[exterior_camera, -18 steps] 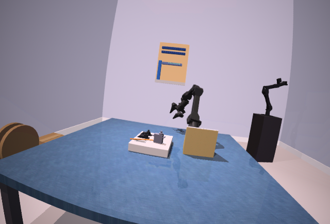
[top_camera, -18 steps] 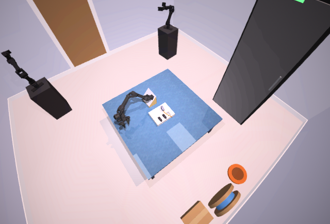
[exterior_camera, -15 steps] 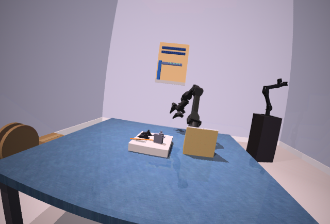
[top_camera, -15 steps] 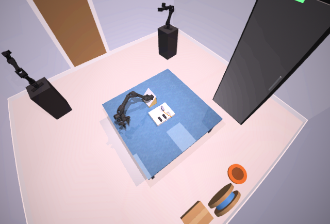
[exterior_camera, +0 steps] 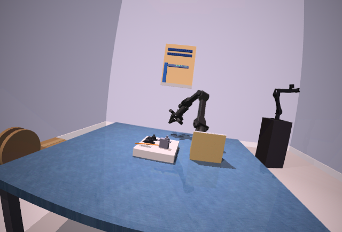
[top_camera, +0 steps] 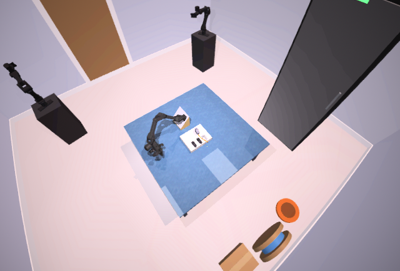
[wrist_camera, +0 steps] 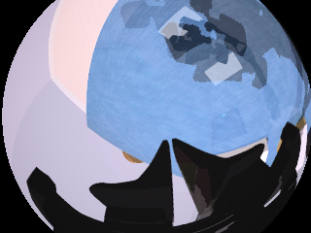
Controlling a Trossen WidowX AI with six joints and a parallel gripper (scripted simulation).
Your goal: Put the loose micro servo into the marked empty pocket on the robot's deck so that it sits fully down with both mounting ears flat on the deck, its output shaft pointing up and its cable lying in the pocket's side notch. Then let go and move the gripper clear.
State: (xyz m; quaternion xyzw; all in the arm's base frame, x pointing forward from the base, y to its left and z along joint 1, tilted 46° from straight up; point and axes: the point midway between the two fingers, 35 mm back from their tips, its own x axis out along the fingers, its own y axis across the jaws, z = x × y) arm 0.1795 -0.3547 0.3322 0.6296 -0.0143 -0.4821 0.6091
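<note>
My gripper tip is 450 mm to the right of the white robot deck, 90 mm above it and 10 mm short of it.
</note>
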